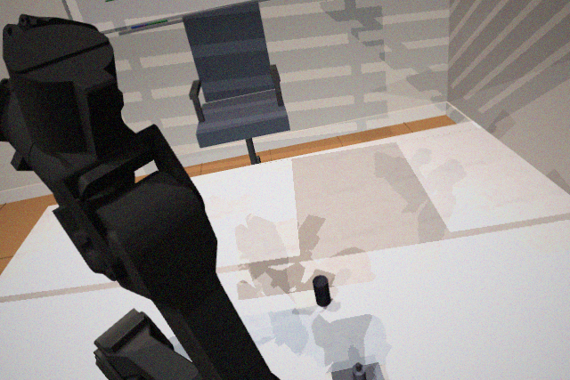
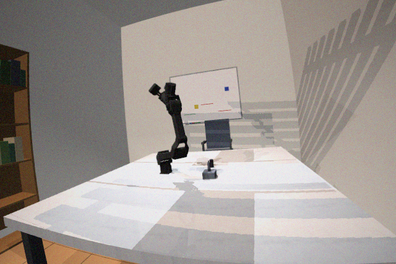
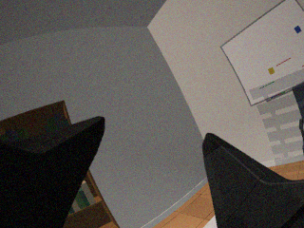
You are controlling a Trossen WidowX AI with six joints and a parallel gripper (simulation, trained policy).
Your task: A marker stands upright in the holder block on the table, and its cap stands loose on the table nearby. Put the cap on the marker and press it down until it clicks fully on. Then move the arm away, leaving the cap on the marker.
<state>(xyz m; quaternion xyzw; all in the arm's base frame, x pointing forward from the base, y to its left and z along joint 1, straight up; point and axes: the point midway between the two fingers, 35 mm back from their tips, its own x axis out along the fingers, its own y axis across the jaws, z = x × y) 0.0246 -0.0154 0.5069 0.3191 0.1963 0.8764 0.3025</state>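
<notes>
Right now my gripper tip is 28 cm short of the marker cap, 10 cm to the right of it and 50 cm above it. The rest, counted from my gripper tip: grey holder block: 30 cm ahead, 9 cm to the right, 51 cm below.
</notes>
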